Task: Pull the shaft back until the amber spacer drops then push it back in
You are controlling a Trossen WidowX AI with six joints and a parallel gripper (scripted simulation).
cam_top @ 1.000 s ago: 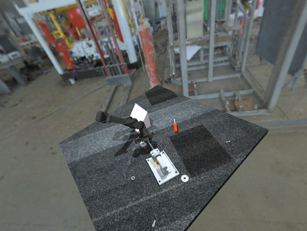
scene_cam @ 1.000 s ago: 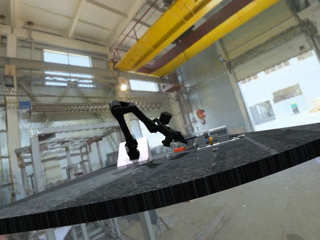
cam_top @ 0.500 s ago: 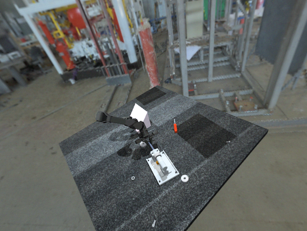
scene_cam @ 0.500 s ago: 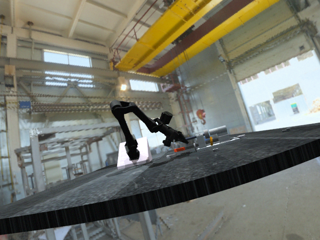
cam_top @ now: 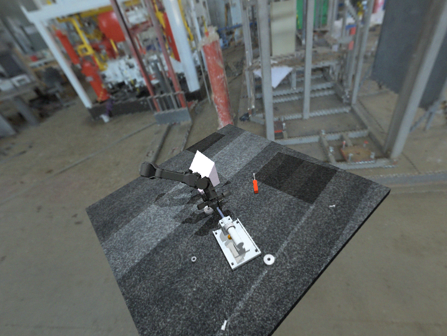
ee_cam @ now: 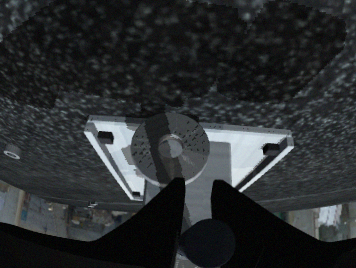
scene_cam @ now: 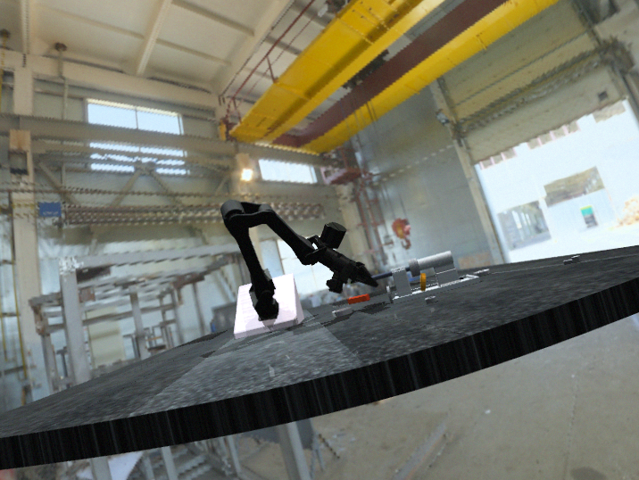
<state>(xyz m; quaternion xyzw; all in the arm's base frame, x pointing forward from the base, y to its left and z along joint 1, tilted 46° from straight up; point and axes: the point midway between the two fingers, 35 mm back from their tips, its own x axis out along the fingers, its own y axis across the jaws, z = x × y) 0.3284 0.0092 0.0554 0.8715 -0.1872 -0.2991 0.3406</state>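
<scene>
The thin dark blue shaft is 5 cm ahead of my gripper tip, 1 cm to the right of it and 2 cm above it. The rest, counted from my gripper tip: amber spacer: 13 cm ahead, 2 cm to the right, 2 cm below; white block: 16 cm ahead, 2 cm to the right, 1 cm below; grey round piece: 12 cm behind, 2 cm to the right, 5 cm below.
</scene>
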